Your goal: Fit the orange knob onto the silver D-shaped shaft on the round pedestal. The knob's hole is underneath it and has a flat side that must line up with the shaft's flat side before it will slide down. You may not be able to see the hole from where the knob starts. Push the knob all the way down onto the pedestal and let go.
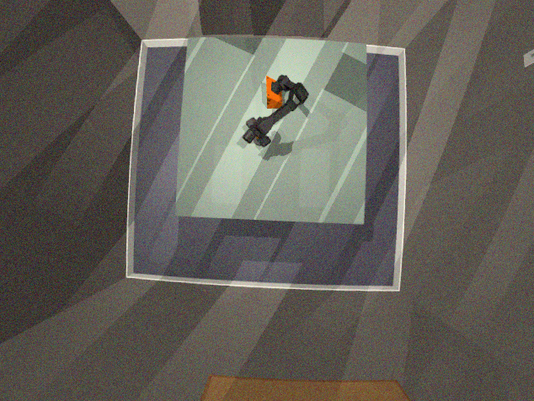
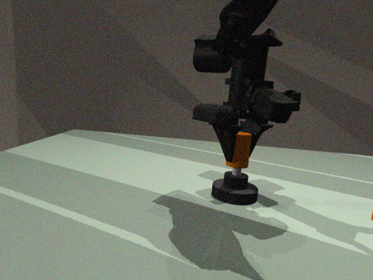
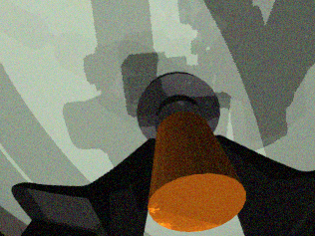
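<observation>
My gripper tip is now 40 mm above the round pedestal. Also, from my gripper tip: orange knob (30 mm above).
</observation>
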